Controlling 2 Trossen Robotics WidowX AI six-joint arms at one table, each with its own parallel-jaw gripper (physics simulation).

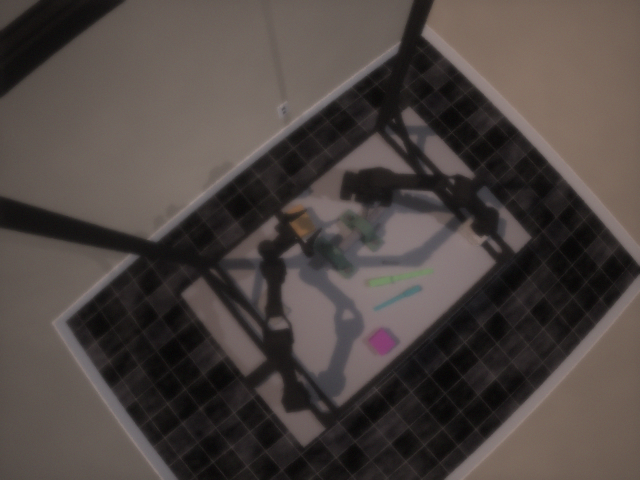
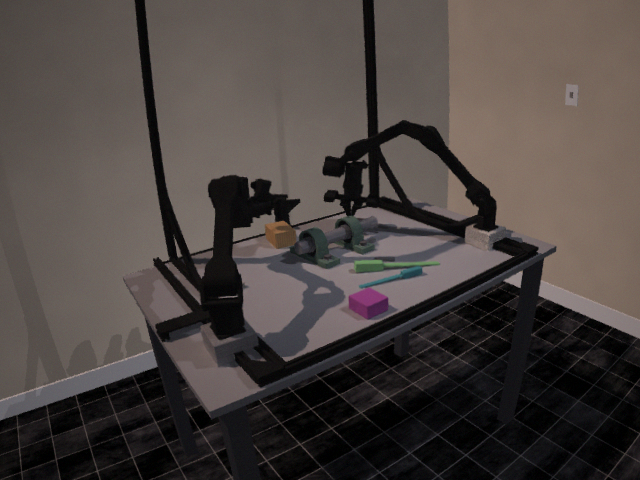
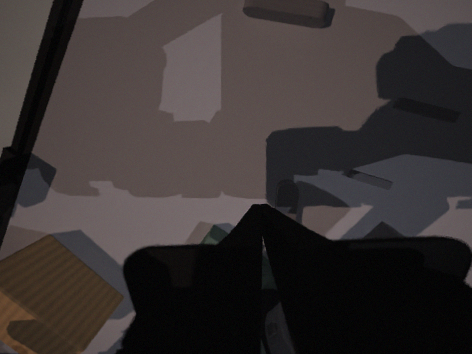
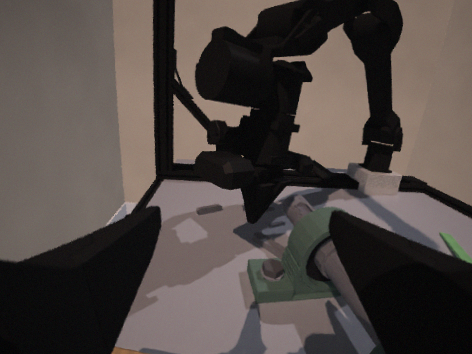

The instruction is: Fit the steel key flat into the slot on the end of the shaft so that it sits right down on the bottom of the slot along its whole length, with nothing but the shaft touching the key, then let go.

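Where they show: left gripper, between the fingertips: (image 1: pixel 361 200) (image 3: pixel 259 211) (image 4: pixel 251 222); right gripper, between the fingertips: (image 1: pixel 314 218) (image 2: pixel 293 198) (image 4: pixel 246 217); left arm's base, origin of its link: (image 1: pixel 480 226) (image 2: pixel 486 227) (image 4: pixel 374 168); right arm's base, origin of its link: (image 1: pixel 299 395) (image 2: pixel 227 329).
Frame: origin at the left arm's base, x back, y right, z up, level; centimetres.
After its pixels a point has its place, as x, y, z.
The grey shaft (image 2: pixel 334 235) @(-42.3, 27.5, 0.3) (image 4: pixel 337 272) @(-39.5, 31.3, 0.1) lies level through two green bearing blocks (image 2: pixel 348 225) @(-35.7, 28.6, 1.7) (image 4: pixel 305 245) @(-36.7, 33.9, 1.2). Its slot cannot be made out. A rounded bar (image 3: pixel 287 195) @(-26.3, 36.4, -4.5), which looks like the key, lies in shadow beyond the left fingertips, with a green block nearby; a similar bar (image 3: pixel 287 14) @(-17.7, 44.0, -4.5) (image 4: pixel 209 209) @(-17.9, 44.3, -4.8) lies farther off on the table. Which is the steel key is unclear. My left gripper (image 2: pixel 351 212) @(-27.5, 38.2, -1.5) (image 3: pixel 259 211) @(-27.5, 38.2, -1.5) (image 4: pixel 251 222) @(-27.5, 38.2, -1.5) is shut with nothing between its fingers, pointing down above the table behind the far bearing block. My right gripper (image 2: pixel 293 211) is open and empty near the shaft's near end.
An orange block (image 1: pixel 301 222) @(-50.6, 46.5, -0.1) (image 2: pixel 280 234) @(-53.3, 42.4, -0.7) (image 3: pixel 55 290) @(-46.9, 47.2, -2.2) stands beside the right gripper. A green tool (image 1: pixel 398 277) @(-36.5, 6.8, -4.3) (image 2: pixel 369 266) @(-43.6, 9.3, -3.6), a teal tool (image 1: pixel 398 298) @(-41.8, 0.9, -4.6) (image 2: pixel 392 277) @(-42.1, 1.1, -4.6) and a magenta block (image 1: pixel 382 341) @(-57.2, -6.2, -1.9) (image 2: pixel 368 302) @(-59.4, -8.9, -1.8) lie toward the front. A small dark bar (image 2: pixel 384 258) @(-35.0, 12.2, -4.7) lies behind the green tool.
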